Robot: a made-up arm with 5 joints.
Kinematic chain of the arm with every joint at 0, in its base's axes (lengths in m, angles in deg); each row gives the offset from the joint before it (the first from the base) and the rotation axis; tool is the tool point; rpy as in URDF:
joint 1: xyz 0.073 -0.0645 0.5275 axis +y
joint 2: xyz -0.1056 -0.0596 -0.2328 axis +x
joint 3: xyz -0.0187 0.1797 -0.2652 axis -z
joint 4: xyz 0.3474 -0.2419 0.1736 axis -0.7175 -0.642 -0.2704
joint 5: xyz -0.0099 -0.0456 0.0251 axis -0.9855 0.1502 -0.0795
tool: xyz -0.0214 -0.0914 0.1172 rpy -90 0 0
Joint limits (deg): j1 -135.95..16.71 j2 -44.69..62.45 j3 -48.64..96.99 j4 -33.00..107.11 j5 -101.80..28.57
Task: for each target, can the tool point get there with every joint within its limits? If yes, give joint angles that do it. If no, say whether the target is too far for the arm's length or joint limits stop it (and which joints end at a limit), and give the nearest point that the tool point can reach.
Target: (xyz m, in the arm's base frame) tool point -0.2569 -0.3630 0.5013
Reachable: yes | joints 0.58 -33.58 65.88 -20.21 12.82
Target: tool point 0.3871 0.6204 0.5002
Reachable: no: joint limits stop it (at a limit: joint 3, joint 4, joint 5) | nearest point 0.3476 0.1679 0.5036 | short by 0.454 m
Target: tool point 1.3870 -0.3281 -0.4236
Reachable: no: too far | nearest point 0.6564 -0.1752 0.1052 | short by 0.915 m
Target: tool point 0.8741 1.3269 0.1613
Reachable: no: too far | nearest point 0.4848 0.1596 0.3393 | short by 1.243 m
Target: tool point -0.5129 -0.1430 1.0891
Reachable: no: joint limits stop it (at a limit: joint 1, joint 2, joint 4) | nearest point -0.2008 -0.0304 0.8820 | short by 0.391 m
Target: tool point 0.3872 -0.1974 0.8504
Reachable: yes | joints -88.43 37.15 -21.22 -4.91 -26.74
